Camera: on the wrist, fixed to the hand. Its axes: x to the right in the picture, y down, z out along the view.
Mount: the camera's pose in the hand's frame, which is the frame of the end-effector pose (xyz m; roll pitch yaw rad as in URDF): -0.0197 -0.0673 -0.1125 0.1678 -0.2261 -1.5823
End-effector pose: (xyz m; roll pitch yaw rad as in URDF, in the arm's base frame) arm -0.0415 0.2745 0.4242 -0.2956 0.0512 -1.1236
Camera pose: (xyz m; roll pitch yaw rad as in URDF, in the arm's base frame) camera -0.1396 0.2543 0.3373 0.1126 -0.5216 -2.6779
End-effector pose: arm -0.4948 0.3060 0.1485 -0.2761 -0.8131 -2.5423
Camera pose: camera -0.5914 0.3556 0.0724 1.0462 -0.3285 1.7829
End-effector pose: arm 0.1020 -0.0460 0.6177 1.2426 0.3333 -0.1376
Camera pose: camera 0.0628 0.0450 0.5297 -0.4291 0.9269 -2.2102
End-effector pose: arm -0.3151 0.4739 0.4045 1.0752 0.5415 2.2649
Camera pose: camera -0.3186 0.3734 0.3181 -0.5802 0.6912 0.1535
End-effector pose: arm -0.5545 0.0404 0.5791 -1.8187 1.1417 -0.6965
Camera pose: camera -0.5554 -0.0795 0.6356 -1.6124 -0.3902 -0.1804
